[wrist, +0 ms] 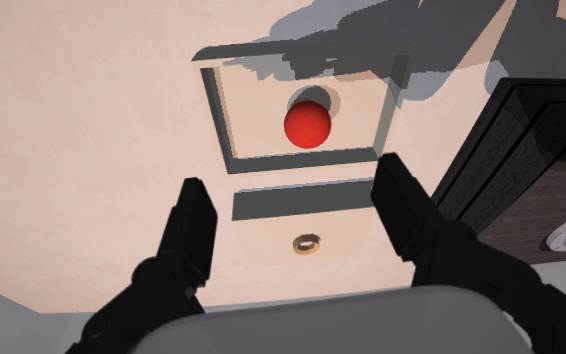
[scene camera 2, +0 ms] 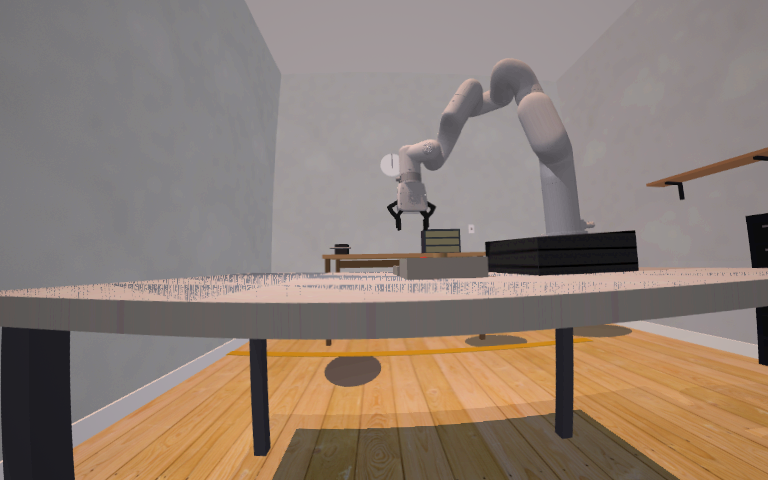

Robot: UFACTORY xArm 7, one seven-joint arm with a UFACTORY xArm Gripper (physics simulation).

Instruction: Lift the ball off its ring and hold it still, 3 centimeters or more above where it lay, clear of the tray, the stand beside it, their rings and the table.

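Where they show: gripper, fingertip midpoint: (wrist: 292,185) (scene camera 2: 412,230); arm's base at its link origin: (scene camera 2: 563,235).
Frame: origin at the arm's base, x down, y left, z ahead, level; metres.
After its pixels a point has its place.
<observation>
The red ball (wrist: 307,124) @[x 0.053, y -0.114, z 0.416 m] sits inside the grey-walled tray (wrist: 300,161) @[x 0.089, y -0.043, z 0.410 m] in the wrist view; its ring is mostly hidden under it, beside a round shadow. In the scene view a sliver of the ball (scene camera 2: 423,256) @[x 0.052, y -0.091, z 0.414 m] shows above the grey block that looks like the stand (scene camera 2: 447,268) @[x 0.082, y 0.147, z 0.391 m]. The stand (wrist: 260,245) @[x 0.057, y 0.087, z 0.460 m] is beside the tray and carries an empty tan ring (wrist: 306,251) @[x 0.048, y 0.096, z 0.393 m]. My gripper (scene camera 2: 412,228) @[x -0.042, y -0.134, z 0.443 m] (wrist: 292,185) @[x -0.042, y -0.134, z 0.443 m] is open and empty, above the tray and stand. In the wrist view the ball lies beyond the fingertips, between their left and right lines.
The black robot base block (scene camera 2: 589,252) @[x 0.054, y 0.135, z 0.032 m] (wrist: 530,175) @[x 0.013, y -0.083, z 0.187 m] is to the right of the tray and stand. The pale table (scene camera 2: 339,319) @[x 0.122, y 0.466, z 0.570 m] (wrist: 100,150) @[x 0.105, y -0.052, z 0.644 m] carries them. Behind it are a wooden bench (scene camera 2: 368,256) and a drawer box (scene camera 2: 441,241). The arm's shadow crosses the tray's far side.
</observation>
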